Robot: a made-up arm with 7 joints.
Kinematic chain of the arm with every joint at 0, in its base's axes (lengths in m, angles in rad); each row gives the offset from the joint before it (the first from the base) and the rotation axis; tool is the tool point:
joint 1: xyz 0 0 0.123 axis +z
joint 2: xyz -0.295 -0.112 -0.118 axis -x
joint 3: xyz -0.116 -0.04 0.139 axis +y
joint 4: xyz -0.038 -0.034 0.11 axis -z
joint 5: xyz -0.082 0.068 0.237 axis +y
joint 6: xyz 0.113 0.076 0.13 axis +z
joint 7: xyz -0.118 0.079 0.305 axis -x
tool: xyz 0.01 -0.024 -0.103
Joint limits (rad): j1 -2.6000..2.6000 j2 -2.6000..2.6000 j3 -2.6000..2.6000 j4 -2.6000..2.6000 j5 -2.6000..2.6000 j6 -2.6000..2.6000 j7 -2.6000..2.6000
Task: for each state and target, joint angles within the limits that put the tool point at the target. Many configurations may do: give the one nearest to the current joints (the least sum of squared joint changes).
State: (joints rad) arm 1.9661 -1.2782 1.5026 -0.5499 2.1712 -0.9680 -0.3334
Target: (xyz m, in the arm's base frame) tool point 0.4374 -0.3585 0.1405
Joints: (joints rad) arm 1.6280 -1.7813 1.5649 -0.5707 2.3388 -1.0278 -0.2231
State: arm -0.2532 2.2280 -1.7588 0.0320 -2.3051 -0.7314 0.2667
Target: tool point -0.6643 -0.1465 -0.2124
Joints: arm -0.3700 1.9631 -1.6375 0.4074 -2.2751 -0.7851 0.1920
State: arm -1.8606 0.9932 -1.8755 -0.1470 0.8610 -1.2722 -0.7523
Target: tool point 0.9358 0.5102 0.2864
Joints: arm -2.3822 0.6797 -1.5256 0.2973 0.2863 -1.3414 -1.1477
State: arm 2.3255 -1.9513 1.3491 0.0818 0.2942 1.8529 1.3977
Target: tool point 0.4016 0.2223 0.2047
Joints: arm 1.7070 -1.4401 0.8923 -0.5783 0.6607 2.0423 1.3220
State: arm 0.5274 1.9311 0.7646 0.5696 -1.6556 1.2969 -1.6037
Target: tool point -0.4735 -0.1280 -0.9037
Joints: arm 0.4672 2.6000 0.4665 0.4806 -0.7727 0.9523 -2.3519
